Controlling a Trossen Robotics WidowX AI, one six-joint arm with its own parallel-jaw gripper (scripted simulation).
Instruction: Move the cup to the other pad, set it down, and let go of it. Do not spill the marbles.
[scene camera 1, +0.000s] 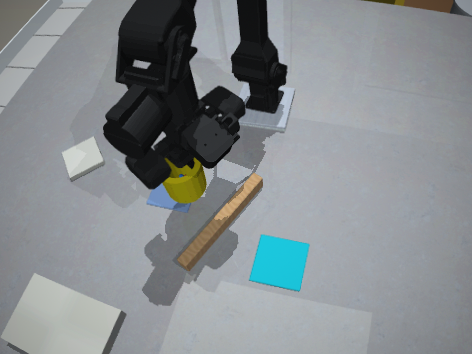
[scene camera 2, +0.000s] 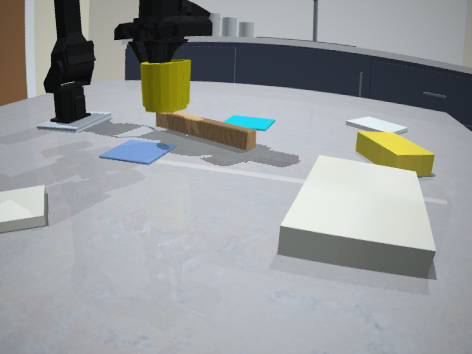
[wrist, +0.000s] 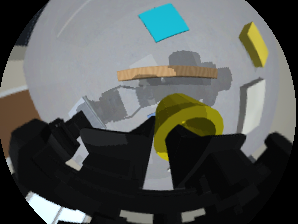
Path:
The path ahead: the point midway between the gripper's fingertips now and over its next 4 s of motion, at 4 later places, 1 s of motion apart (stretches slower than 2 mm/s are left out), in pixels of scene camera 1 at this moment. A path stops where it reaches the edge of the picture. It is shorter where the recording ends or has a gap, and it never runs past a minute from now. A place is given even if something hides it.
My gripper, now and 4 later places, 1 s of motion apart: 197, 167; 224, 183; 259, 204; 292, 226; 293, 238

